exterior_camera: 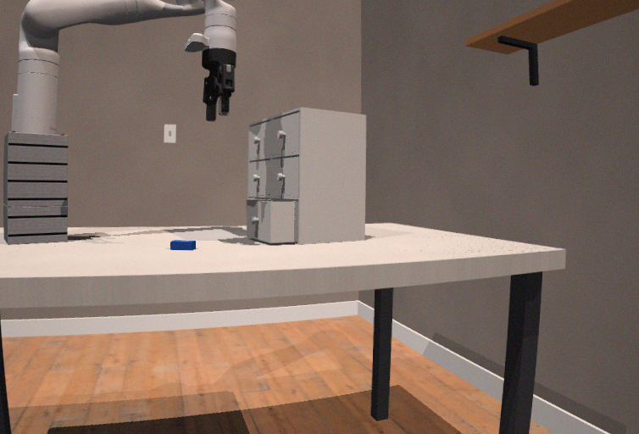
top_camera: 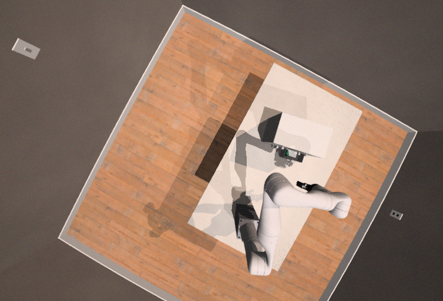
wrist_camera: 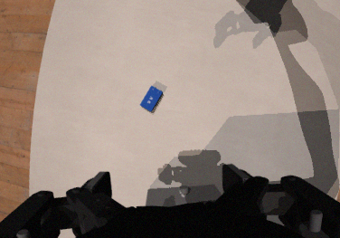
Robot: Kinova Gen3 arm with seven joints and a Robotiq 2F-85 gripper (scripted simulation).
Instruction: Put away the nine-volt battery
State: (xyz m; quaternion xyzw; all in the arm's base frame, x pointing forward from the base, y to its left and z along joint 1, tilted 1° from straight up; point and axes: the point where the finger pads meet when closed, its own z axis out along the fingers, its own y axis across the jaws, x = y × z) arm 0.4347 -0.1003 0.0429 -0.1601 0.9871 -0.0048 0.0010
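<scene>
The blue nine-volt battery lies 80 mm behind my hand, 40 mm to the right of it and 280 mm below it. Also, from my hand: green block 140 mm ahead, 120 mm to the left, 270 mm below.
</scene>
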